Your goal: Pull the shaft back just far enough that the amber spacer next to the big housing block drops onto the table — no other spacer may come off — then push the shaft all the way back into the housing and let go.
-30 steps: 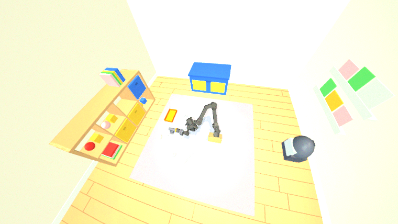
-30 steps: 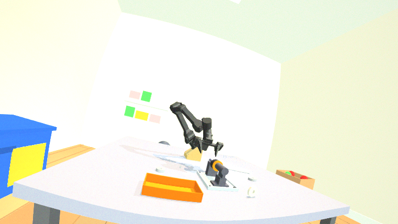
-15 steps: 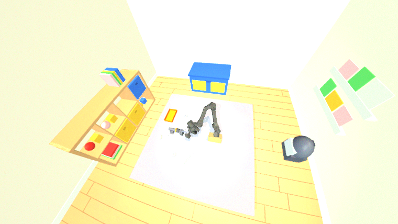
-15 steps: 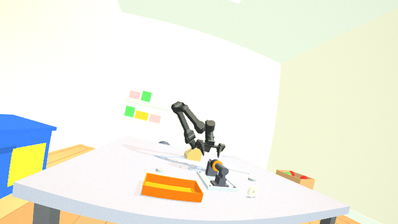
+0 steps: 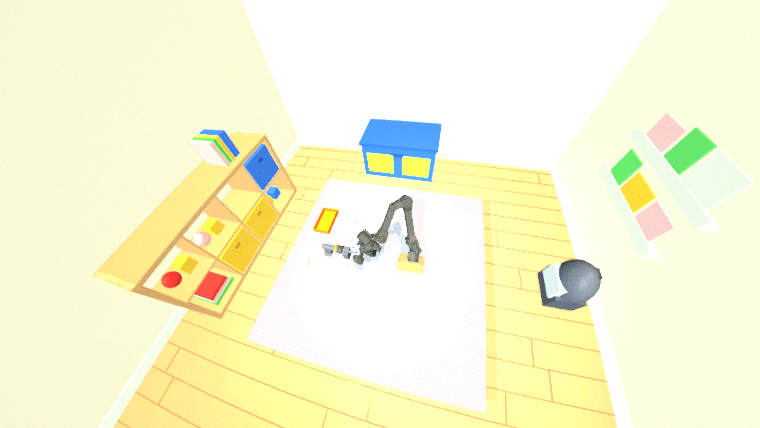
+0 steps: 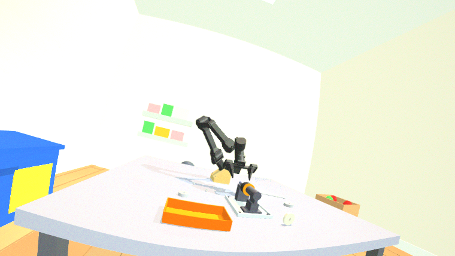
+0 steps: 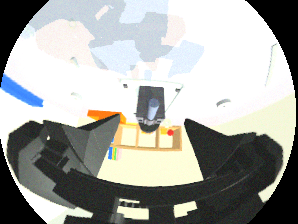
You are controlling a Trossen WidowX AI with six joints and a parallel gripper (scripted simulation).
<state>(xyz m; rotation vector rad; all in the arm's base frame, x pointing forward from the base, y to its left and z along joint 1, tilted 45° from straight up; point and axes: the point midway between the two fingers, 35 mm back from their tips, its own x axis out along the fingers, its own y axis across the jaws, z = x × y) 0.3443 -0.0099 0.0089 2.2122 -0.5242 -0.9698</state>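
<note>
My gripper tip is 13 cm short of the amber spacer, 2 cm above it and 1 cm to the left of it. Round my gripper tip: orange tray 29 cm ahead, 26 cm to the right, 9 cm below; grey shaft fixture 15 cm ahead, 5 cm below, 2 cm to the right.
</note>
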